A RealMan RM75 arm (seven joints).
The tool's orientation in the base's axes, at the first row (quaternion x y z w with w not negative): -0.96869, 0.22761, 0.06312, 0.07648
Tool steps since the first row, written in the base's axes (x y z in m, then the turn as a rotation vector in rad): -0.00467, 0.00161, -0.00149, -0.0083, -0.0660, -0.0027; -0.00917, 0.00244, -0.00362, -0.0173, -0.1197, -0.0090; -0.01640, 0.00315, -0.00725, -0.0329, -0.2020, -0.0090; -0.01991, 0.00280, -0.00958, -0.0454, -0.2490, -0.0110; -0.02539, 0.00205, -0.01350, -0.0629, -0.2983, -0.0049; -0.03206, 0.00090, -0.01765, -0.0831, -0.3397, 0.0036; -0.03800, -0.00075, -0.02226, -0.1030, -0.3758, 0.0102; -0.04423, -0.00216, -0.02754, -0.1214, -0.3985, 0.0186
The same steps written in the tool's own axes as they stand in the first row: -0.00461, 0.00086, 0.00215, 0.0215, 0.0625, -0.0083; -0.00863, 0.00241, 0.00478, 0.0377, 0.1148, -0.0108; -0.01479, 0.00547, 0.00910, 0.0593, 0.1946, -0.0240; -0.01739, 0.00764, 0.01163, 0.0688, 0.2421, -0.0293; -0.02132, 0.01124, 0.01582, 0.0735, 0.2928, -0.0425; -0.02610, 0.01576, 0.02027, 0.0721, 0.3375, -0.0564; -0.02994, 0.02045, 0.02501, 0.0690, 0.3777, -0.0675; -0.03404, 0.02513, 0.03049, 0.0611, 0.4050, -0.0781
